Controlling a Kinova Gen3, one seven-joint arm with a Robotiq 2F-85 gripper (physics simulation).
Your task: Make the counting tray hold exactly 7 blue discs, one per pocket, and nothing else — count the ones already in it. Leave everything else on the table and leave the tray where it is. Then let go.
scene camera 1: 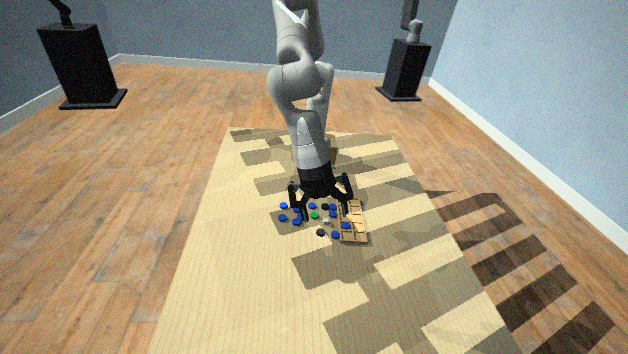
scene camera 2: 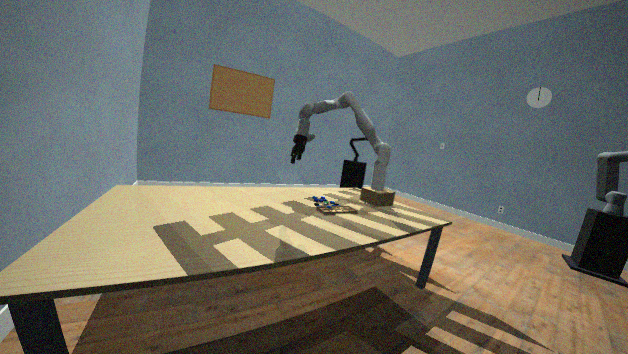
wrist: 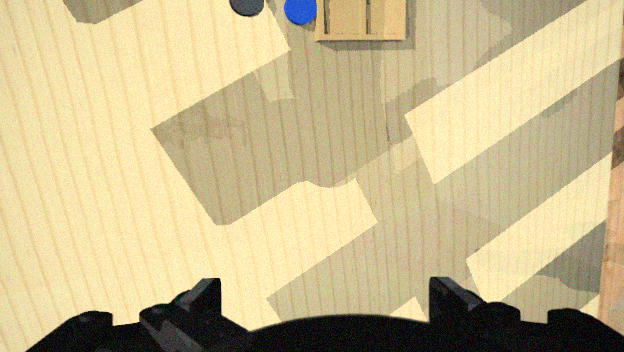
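The wooden counting tray (scene camera 1: 354, 241) (scene camera 2: 338, 212) (wrist: 360, 37) lies on the table, with one blue disc (scene camera 1: 346, 225) visible in a left-column pocket. My finger hides part of its upper left in scene camera 1. Another blue disc (scene camera 1: 335, 235) (wrist: 300, 9) lies outside against the tray's left side. Two blue discs (scene camera 1: 333, 206) (scene camera 1: 333, 214) lie left of the tray, farther back. More blue discs (scene camera 1: 283, 205) (scene camera 1: 282, 218) (scene camera 1: 296, 221) (scene camera 1: 312, 205) lie farther left, some partly hidden by a finger. My gripper (scene camera 1: 325, 216) (scene camera 2: 296, 160) (wrist: 325, 301) is open and empty, high above the table.
A green disc (scene camera 1: 314, 215), a white cube (scene camera 1: 326, 221) and two black discs (scene camera 1: 325, 206) (scene camera 1: 320, 232) (wrist: 247, 4) lie among the blue ones. The arm's base block (scene camera 2: 377, 197) stands at the table's far end. Striped shadows cross the table.
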